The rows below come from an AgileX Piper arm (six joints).
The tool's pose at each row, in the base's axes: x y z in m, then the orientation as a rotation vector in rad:
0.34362, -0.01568, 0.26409, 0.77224, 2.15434, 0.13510
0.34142, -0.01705, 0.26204, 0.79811, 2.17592, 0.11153
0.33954, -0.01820, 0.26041, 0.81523, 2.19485, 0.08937
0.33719, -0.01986, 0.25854, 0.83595, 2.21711, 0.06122
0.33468, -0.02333, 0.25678, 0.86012, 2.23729, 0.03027
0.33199, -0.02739, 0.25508, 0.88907, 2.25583, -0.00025
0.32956, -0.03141, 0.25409, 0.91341, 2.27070, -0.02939
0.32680, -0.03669, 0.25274, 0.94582, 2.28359, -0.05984
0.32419, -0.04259, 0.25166, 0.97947, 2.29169, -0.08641
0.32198, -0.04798, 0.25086, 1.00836, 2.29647, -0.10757
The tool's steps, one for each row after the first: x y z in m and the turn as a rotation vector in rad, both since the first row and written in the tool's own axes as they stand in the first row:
0.00164, -0.00287, -0.00006, 0.03161, 0.01783, 0.00571
0.00297, -0.00526, -0.00020, 0.05795, 0.03236, 0.00637
0.00439, -0.00838, -0.00044, 0.09039, 0.04932, 0.00690
0.00478, -0.01299, -0.00058, 0.12540, 0.06470, 0.00933
0.00488, -0.01814, -0.00080, 0.16144, 0.08005, 0.01548
0.00440, -0.02289, -0.00130, 0.19376, 0.09189, 0.01966
0.00360, -0.02894, -0.00161, 0.22953, 0.10373, 0.02923
0.00220, -0.03532, -0.00188, 0.26205, 0.11277, 0.04176
0.00071, -0.04101, -0.00212, 0.28836, 0.11928, 0.05342

